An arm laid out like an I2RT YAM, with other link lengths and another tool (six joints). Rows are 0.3 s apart.
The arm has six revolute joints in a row. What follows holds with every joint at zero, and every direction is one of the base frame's.
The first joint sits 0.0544 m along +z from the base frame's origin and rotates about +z.
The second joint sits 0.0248 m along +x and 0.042 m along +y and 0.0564 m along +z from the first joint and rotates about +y.
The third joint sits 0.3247 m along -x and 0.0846 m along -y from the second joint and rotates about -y.
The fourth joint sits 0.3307 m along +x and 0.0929 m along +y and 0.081 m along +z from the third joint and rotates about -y.
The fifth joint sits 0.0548 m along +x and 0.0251 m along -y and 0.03 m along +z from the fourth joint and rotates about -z.
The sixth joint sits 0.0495 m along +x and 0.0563 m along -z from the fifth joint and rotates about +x.
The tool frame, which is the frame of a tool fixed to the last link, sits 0.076 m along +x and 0.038 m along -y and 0.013 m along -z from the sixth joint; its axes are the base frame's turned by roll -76.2, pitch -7.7 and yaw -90 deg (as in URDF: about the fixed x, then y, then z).
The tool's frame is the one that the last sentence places.
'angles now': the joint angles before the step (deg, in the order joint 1, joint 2, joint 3, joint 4, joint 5, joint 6). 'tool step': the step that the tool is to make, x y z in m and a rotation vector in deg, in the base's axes. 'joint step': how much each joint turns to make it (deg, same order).
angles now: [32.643 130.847 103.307 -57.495 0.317 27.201]
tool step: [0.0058 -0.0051 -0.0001 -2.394 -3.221 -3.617]
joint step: [-0.024 0.010 -0.211 1.511 4.087 3.211]
